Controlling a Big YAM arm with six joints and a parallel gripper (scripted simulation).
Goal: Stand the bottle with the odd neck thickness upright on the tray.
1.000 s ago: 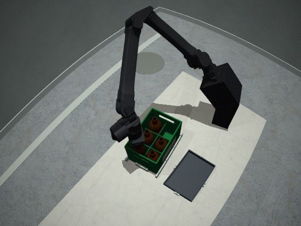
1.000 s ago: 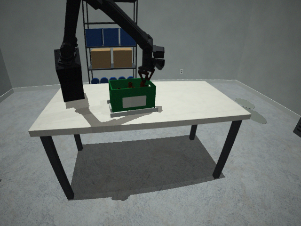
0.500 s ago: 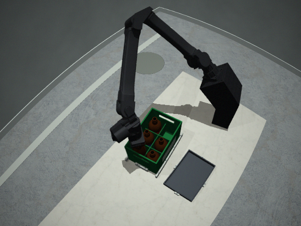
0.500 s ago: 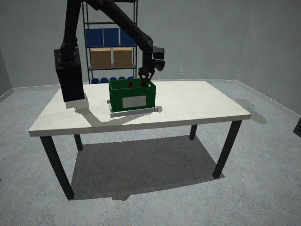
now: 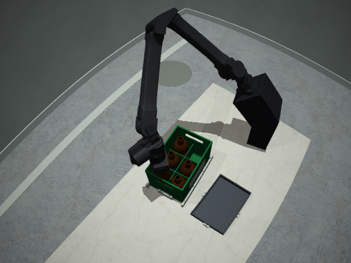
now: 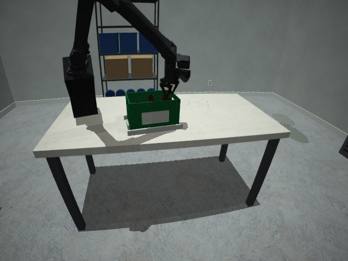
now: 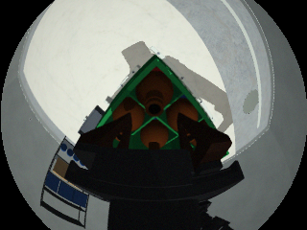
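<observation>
Now: hand 10 cm past the crate, 2 cm to the right of it and 11 cm above it. Also, from my hand: tray 9 cm behind, 29 cm to the left, 18 cm below.
</observation>
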